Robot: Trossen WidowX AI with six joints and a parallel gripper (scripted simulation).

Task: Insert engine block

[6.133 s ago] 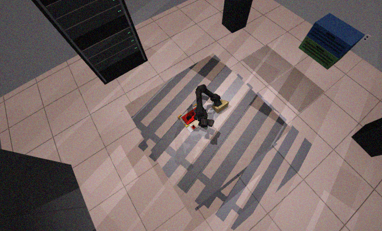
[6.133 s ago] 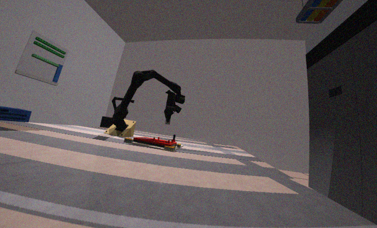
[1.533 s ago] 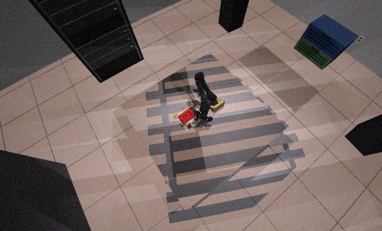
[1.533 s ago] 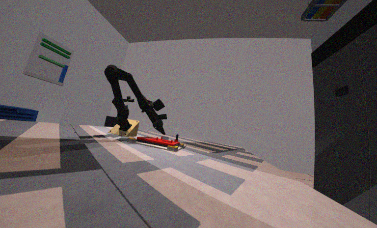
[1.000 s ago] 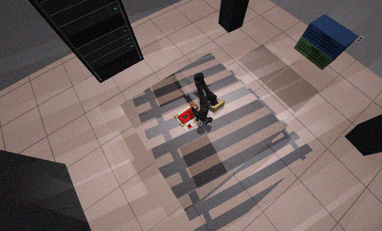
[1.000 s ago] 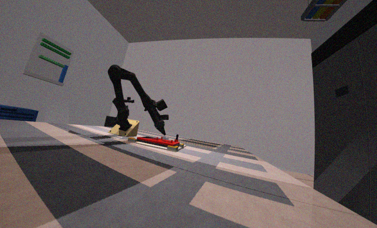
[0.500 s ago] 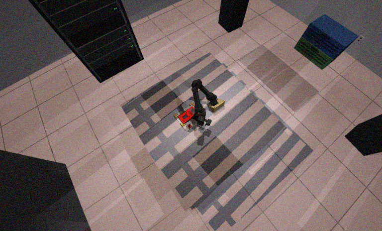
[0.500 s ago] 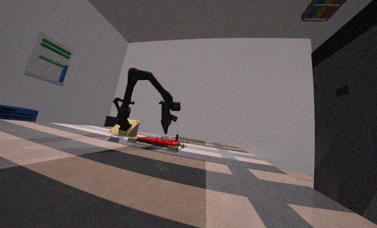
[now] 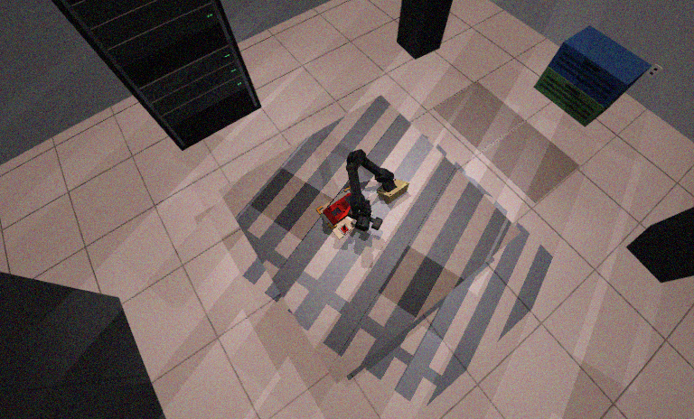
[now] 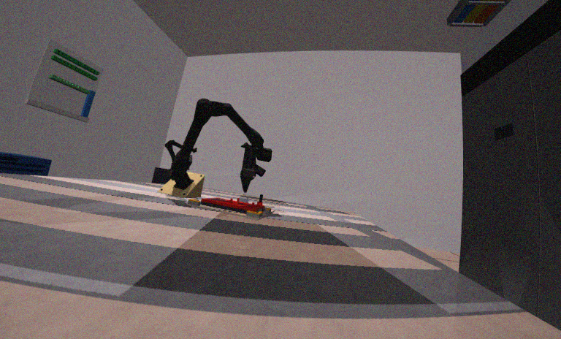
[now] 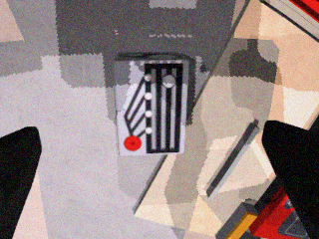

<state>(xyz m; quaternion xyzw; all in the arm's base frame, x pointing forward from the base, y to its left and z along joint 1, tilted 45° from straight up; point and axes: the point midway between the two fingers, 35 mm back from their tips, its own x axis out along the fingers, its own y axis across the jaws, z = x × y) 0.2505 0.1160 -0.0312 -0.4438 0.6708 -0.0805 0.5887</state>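
The engine block is 50 mm below my gripper tip and 10 mm to the right of it.
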